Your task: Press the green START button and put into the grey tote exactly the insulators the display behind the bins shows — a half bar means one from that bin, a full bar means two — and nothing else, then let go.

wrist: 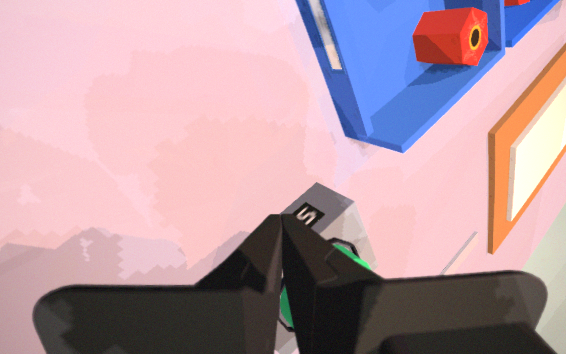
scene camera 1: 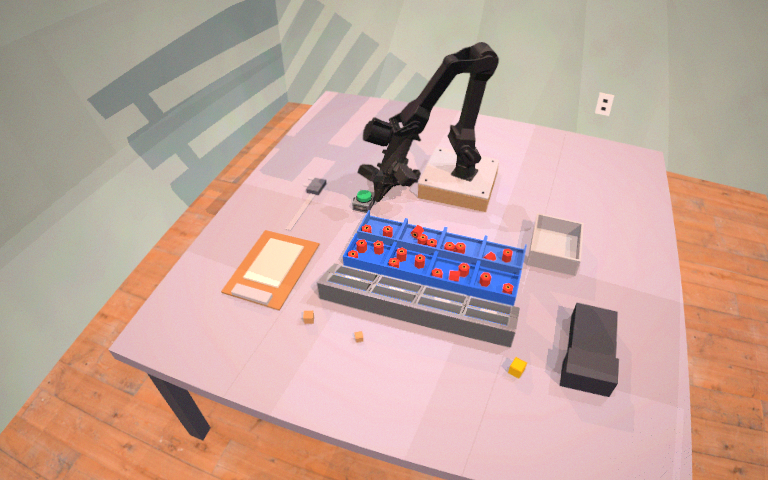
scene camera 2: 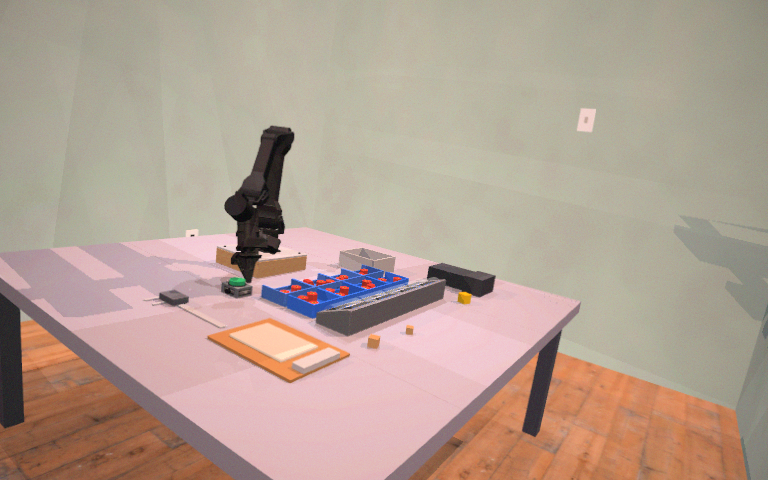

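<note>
The green START button (scene camera 1: 364, 195) (scene camera 2: 236, 281) (wrist: 354, 256) sits on a small grey housing, partly hidden by the fingers in the wrist view. My gripper (scene camera 1: 376, 199) (scene camera 2: 249, 280) (wrist: 280, 225) is shut and empty, pointing down low beside the button; contact cannot be told. Blue bins (scene camera 1: 362, 262) (scene camera 2: 305, 307) (wrist: 385, 120) stand in two rows of four, holding red insulators (scene camera 1: 419, 260) (scene camera 2: 311, 296) (wrist: 445, 39), some upright, some lying. The long grey display (scene camera 1: 413, 315) (scene camera 2: 390, 308) has four windows; no bars are readable. The grey tote (scene camera 1: 555, 264) (scene camera 2: 382, 262) shows no insulator inside.
A dark block (scene camera 1: 593, 339) (scene camera 2: 461, 279) and a yellow cube (scene camera 1: 517, 367) (scene camera 2: 464, 297) lie past the display. Two small orange cubes lie before it. An orange clipboard (scene camera 1: 308, 249) (scene camera 2: 220, 337) and a small grey box (scene camera 1: 316, 185) (scene camera 2: 173, 297) lie on the button's side.
</note>
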